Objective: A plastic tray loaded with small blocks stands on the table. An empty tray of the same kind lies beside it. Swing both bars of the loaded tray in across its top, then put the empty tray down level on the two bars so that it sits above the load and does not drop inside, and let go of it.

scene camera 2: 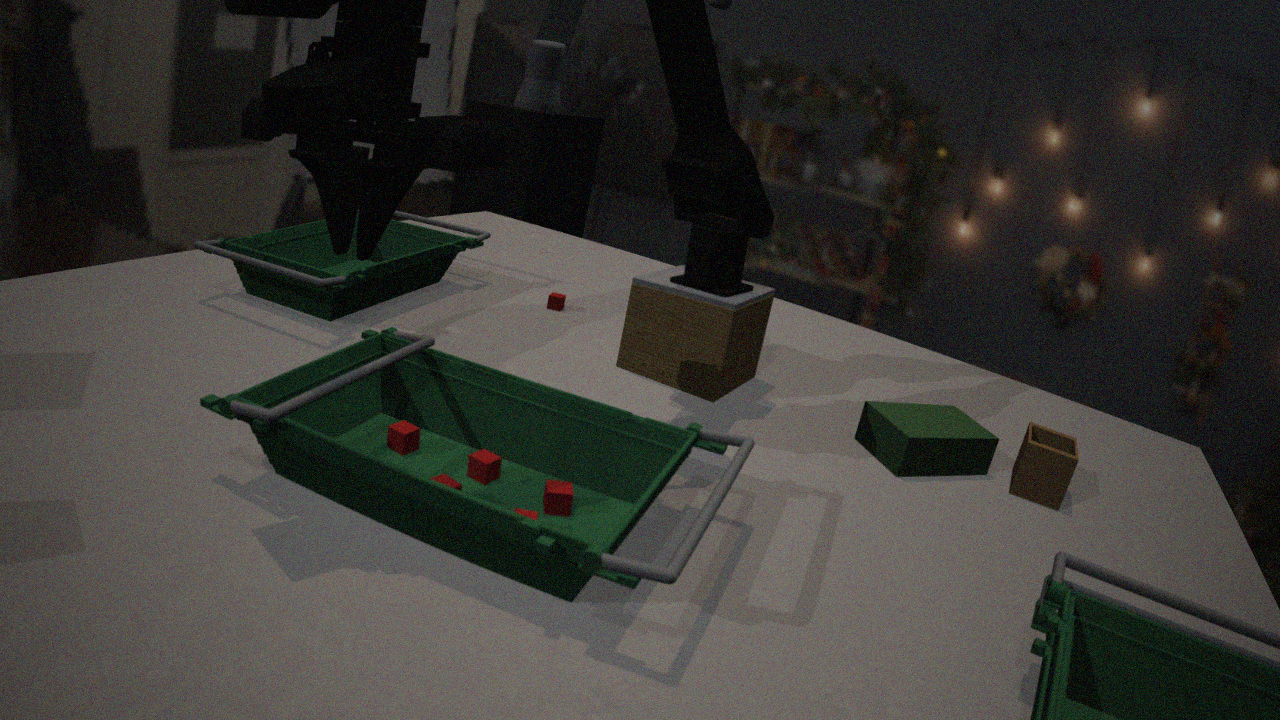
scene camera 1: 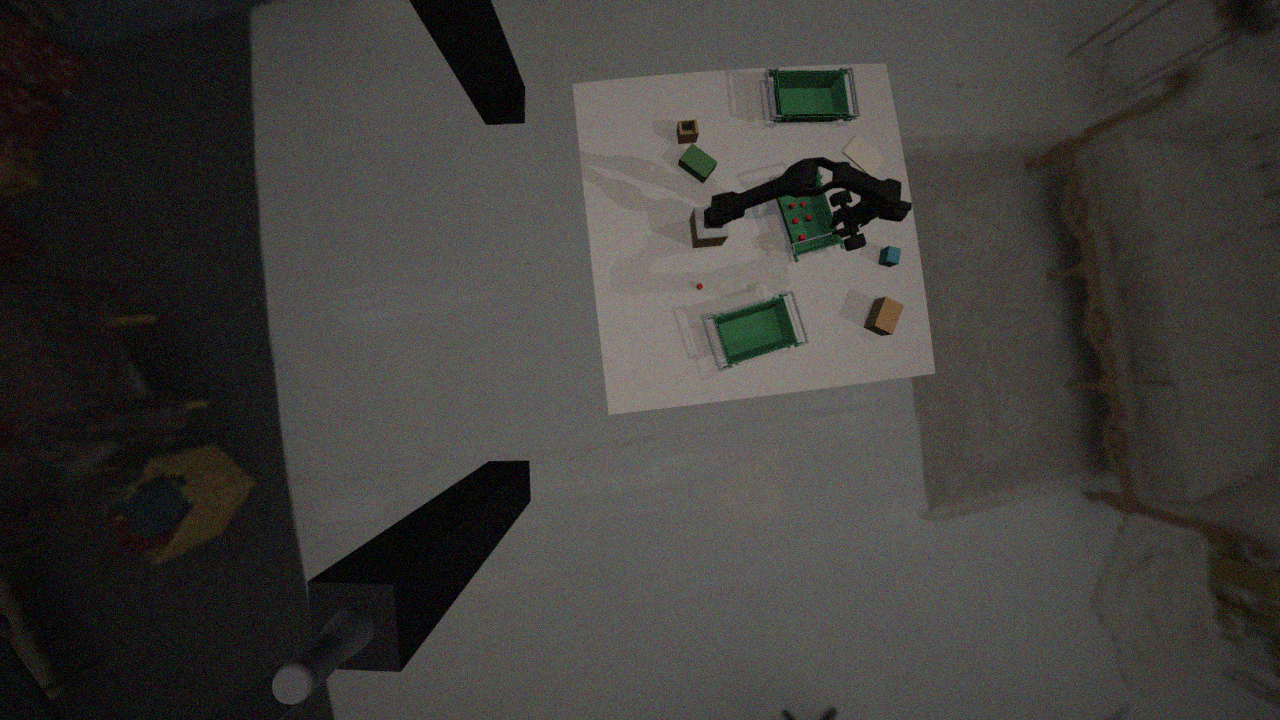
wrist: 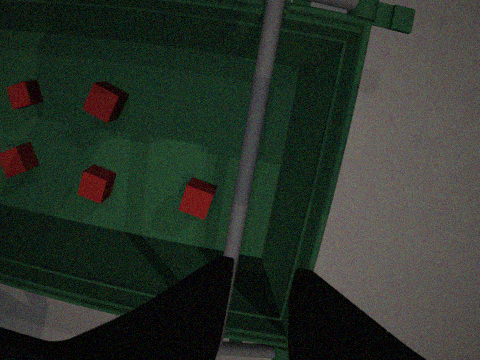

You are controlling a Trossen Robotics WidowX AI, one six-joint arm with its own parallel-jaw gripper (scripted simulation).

Labels:
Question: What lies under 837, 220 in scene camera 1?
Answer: My gripper.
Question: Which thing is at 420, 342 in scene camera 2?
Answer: A wire bar.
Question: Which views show the green box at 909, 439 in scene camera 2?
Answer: Scene camera 2 and scene camera 1 only.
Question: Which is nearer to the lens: the red block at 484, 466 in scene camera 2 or the brown box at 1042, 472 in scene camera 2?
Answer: The red block.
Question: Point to a green box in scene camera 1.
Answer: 696, 162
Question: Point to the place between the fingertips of my gripper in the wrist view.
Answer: At 262, 278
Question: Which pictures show the tan block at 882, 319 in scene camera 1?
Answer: Scene camera 1 only.

